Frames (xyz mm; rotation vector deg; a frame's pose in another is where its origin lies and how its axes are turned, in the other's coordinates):
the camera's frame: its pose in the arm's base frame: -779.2 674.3 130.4 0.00 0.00 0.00
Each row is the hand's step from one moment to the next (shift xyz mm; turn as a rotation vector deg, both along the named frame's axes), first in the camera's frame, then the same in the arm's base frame.
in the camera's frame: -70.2 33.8 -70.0 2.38 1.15 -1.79
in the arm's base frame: -70.2 33.8 -70.0 2.38 1.15 -1.79
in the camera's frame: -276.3 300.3 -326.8 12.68 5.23 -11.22
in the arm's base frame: -276.3 300.3 -326.8 12.68 5.23 -11.22
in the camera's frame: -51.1 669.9 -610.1 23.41 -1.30 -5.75
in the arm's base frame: -51.1 669.9 -610.1 23.41 -1.30 -5.75
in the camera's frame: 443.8 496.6 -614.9 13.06 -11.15 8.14
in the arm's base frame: 443.8 496.6 -614.9 13.06 -11.15 8.14
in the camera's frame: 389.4 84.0 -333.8 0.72 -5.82 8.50
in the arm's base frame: 389.4 84.0 -333.8 0.72 -5.82 8.50
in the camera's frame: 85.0 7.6 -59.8 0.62 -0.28 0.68
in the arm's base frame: 85.0 7.6 -59.8 0.62 -0.28 0.68
